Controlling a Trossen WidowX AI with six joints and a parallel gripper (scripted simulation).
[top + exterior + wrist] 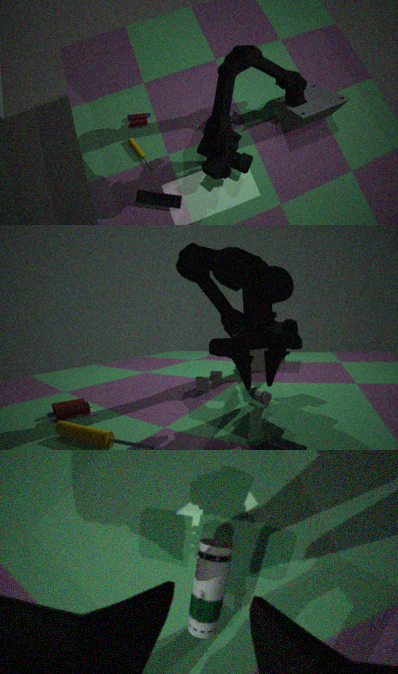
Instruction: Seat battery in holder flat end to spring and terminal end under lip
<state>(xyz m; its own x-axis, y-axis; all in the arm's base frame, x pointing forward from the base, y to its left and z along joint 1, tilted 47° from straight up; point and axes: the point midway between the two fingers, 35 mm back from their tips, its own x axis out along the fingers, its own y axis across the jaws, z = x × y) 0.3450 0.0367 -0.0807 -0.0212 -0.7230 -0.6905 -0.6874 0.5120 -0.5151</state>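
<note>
The pale battery lies 1 cm below my gripper tip. The rest, counted from my gripper tip: black flat bar 27 cm ahead, 4 cm to the left, 1 cm below; then yellow-handled screwdriver 27 cm ahead, 13 cm to the right, 1 cm below.
</note>
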